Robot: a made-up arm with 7 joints. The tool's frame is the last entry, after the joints. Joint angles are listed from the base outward.
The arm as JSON. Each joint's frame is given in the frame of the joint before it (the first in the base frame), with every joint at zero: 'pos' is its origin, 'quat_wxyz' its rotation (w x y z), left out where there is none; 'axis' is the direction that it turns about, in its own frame. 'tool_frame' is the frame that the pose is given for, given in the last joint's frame.
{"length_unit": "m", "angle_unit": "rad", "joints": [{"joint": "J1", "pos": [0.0, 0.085, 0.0], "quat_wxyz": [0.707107, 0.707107, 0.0, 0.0], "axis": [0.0, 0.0, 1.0]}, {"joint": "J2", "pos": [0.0, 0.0, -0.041], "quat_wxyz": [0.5, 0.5, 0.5, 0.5], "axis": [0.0, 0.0, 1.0]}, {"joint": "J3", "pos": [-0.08, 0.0, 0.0], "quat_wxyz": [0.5, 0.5, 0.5, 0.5], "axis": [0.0, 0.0, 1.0]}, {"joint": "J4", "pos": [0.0, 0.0, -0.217], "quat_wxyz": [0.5, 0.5, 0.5, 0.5], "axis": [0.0, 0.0, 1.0]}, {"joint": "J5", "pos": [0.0, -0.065, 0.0], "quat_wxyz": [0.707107, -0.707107, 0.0, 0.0], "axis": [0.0, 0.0, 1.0]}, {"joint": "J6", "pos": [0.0, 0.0, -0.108], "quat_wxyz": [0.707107, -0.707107, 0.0, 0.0], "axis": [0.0, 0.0, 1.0]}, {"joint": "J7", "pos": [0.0, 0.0, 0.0], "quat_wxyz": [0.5, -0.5, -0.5, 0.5], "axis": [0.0, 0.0, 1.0]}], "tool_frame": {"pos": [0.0, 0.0, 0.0], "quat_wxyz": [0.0, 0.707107, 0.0, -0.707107]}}
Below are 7 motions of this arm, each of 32 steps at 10 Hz.
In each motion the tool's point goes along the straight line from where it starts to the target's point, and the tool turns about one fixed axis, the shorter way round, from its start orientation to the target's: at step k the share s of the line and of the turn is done. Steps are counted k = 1, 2, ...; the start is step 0. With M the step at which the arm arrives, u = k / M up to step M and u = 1 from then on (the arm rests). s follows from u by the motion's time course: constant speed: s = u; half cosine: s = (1 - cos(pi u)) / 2; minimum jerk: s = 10 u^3 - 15 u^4 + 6 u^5.
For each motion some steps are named. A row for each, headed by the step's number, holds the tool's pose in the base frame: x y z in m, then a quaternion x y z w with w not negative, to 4 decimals.
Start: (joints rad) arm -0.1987 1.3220 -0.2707 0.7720 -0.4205 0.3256 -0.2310
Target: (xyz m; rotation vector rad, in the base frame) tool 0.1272 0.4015 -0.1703 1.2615 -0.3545 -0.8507
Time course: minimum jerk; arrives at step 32
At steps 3, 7, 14, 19, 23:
3: 0.0876 0.5252 -0.1553 0.6599 0.0210 -0.4471 0.6035
7: 0.0903 0.5169 -0.1563 0.6549 0.0088 -0.4436 0.6118
14: 0.1027 0.4782 -0.1610 0.6293 -0.0481 -0.4257 0.6484
19: 0.1141 0.4424 -0.1654 0.6026 -0.1005 -0.4071 0.6790
23: 0.1217 0.4188 -0.1682 0.5834 -0.1347 -0.3937 0.6975

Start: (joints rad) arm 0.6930 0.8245 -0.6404 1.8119 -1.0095 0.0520 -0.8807
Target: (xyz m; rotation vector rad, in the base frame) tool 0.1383 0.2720 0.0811 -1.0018 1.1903 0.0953
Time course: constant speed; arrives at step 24
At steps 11, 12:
11: 0.2051 0.2577 -0.0193 -0.5400 0.7167 0.1681 0.4081
12: 0.2000 0.2588 -0.0115 -0.5359 0.7063 0.1591 0.4342

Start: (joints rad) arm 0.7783 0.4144 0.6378 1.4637 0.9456 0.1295 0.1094
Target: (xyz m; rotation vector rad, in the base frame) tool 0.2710 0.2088 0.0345 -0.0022 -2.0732 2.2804
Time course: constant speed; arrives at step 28
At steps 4, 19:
4: 0.2720 0.3271 -0.0630 -0.1526 -0.8876 0.3709 0.2264
19: 0.2714 0.2532 -0.0021 -0.0598 -0.7762 0.6184 0.1071

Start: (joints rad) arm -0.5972 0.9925 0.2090 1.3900 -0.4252 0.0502 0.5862
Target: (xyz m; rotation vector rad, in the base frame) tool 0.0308 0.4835 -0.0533 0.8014 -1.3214 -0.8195
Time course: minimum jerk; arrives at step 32
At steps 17, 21, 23, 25, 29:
17: 0.0408 0.4555 -0.1258 0.2949 -0.3953 -0.4634 0.7362
21: 0.0359 0.4692 -0.0903 0.3249 -0.4890 -0.4155 0.6947
23: 0.0340 0.4747 -0.0761 0.3357 -0.5246 -0.3947 0.6754
25: 0.0325 0.4788 -0.0653 0.3434 -0.5510 -0.3783 0.6598
29: 0.0310 0.4830 -0.0545 0.3508 -0.5769 -0.3613 0.6431

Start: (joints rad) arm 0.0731 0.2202 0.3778 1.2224 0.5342 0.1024 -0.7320
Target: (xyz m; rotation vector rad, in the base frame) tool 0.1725 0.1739 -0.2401 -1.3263 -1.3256 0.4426
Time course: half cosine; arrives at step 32
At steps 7, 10, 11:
7: 0.1749 0.2523 -0.3131 0.1784 -0.4884 0.4757 0.7095
10: 0.1746 0.2427 -0.3041 0.0830 -0.5186 0.4553 0.7189
11: 0.1745 0.2389 -0.3007 0.0458 -0.5289 0.4461 0.7206

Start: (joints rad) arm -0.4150 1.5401 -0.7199 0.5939 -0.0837 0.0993 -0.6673
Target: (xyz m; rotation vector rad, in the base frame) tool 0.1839 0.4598 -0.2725 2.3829 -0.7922 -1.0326
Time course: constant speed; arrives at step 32
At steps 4, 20, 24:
4: 0.0540 0.5512 -0.1216 0.6931 0.0027 -0.5699 0.4414
20: 0.1282 0.4990 -0.2078 0.8072 -0.1656 -0.4686 0.3183
24: 0.1468 0.4859 -0.2294 0.8276 -0.2064 -0.4381 0.2839

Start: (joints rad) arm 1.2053 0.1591 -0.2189 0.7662 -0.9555 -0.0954 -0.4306
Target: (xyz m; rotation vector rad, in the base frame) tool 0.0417 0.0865 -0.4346 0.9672 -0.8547 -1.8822
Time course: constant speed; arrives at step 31
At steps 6, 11, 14, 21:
6: 0.3585 0.1515 -0.1171 0.5227 -0.7080 -0.3229 0.3483
11: 0.2951 0.1385 -0.1806 0.5088 -0.6508 -0.4226 0.3729
14: 0.2571 0.1307 -0.2187 0.4970 -0.6120 -0.4797 0.3851
21: 0.1684 0.1125 -0.3076 0.4599 -0.5099 -0.6031 0.4061

